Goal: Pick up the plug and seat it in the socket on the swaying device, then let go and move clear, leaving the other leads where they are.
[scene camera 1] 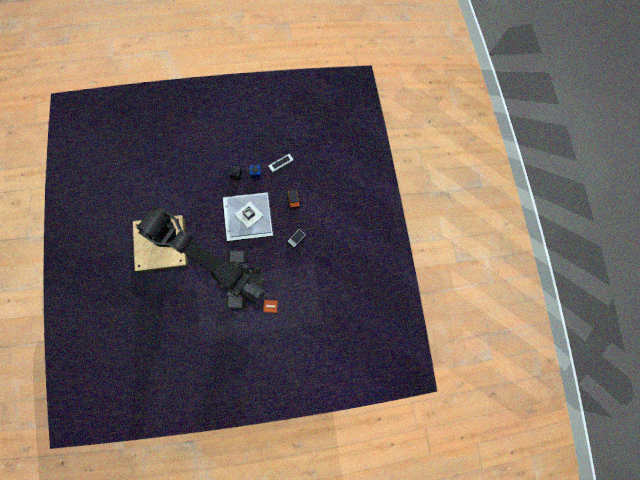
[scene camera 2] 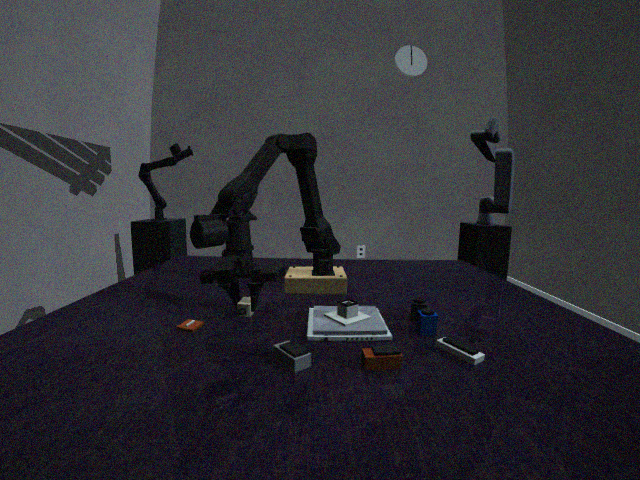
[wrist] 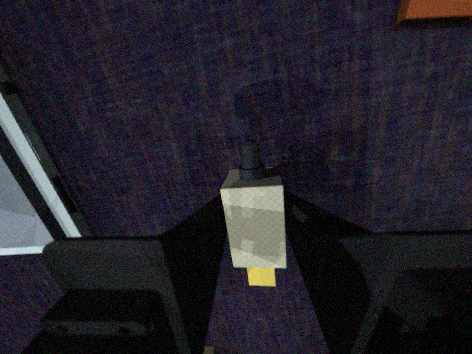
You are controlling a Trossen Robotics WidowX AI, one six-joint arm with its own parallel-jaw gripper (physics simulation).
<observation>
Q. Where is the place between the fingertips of my gripper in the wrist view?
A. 254, 198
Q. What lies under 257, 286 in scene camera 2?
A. My gripper.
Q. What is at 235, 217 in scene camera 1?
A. A grey device.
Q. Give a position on a grey device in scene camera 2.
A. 347, 321
</observation>
